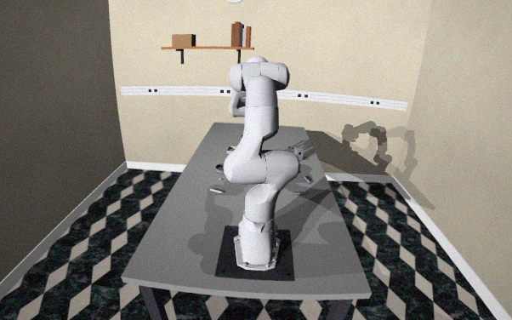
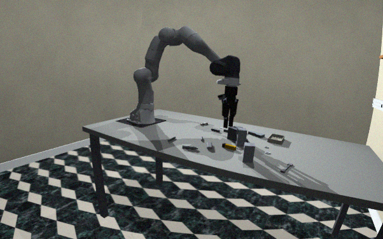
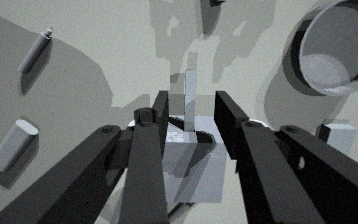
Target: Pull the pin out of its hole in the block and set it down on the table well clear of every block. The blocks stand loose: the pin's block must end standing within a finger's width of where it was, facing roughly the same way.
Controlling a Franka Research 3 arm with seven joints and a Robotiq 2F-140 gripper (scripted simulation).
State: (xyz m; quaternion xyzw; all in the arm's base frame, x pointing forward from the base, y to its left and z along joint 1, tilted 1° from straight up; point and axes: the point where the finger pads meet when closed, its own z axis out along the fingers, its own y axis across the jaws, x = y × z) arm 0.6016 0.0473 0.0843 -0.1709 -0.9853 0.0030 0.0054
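The grey square pin is 6 cm below my hand and 1 cm ahead of it. Round my hand: round dish (17 cm to the left, 8 cm below, 1 cm ahead); then grey block (5 cm below, 5 cm ahead, 2 cm to the right); then grey rod (11 cm behind, 8 cm below, 7 cm to the left).
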